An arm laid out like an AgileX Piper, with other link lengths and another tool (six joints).
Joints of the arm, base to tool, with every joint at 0 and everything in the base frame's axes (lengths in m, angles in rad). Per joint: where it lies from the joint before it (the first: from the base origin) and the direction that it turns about. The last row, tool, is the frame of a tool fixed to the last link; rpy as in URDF.
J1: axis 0 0 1 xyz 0.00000 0.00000 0.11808
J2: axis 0 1 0 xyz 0.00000 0.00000 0.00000
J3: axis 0 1 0 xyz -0.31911 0.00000 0.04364
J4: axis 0.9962 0 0.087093 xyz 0.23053 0.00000 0.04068
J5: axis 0 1 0 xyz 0.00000 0.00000 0.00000
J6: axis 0.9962 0 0.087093 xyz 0.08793 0.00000 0.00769
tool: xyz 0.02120 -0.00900 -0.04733 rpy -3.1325 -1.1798 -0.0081
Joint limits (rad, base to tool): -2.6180..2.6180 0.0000..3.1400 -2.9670..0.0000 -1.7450..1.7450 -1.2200..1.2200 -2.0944..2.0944
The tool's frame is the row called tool.
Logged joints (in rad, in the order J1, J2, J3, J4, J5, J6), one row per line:
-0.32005, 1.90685, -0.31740, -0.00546, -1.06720, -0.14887
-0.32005, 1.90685, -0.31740, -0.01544, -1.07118, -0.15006
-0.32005, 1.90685, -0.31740, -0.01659, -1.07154, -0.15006
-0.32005, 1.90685, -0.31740, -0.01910, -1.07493, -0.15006
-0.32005, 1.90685, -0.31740, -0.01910, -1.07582, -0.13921
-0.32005, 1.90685, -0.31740, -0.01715, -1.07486, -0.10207
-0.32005, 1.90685, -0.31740, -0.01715, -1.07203, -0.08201
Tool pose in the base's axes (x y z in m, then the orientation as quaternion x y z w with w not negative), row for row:
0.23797, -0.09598, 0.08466, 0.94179, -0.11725, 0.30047, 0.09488
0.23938, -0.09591, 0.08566, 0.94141, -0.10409, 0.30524, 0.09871
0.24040, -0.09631, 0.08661, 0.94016, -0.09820, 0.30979, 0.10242
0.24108, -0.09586, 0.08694, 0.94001, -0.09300, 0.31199, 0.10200
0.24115, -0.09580, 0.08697, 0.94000, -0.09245, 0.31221, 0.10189
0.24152, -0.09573, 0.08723, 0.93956, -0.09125, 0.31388, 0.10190
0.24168, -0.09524, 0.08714, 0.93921, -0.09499, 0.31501, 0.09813
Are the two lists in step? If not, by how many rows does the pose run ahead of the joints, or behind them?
The pose runs 2 rows behind the joints: the pose in row i belongs to the joints in row i - 2.
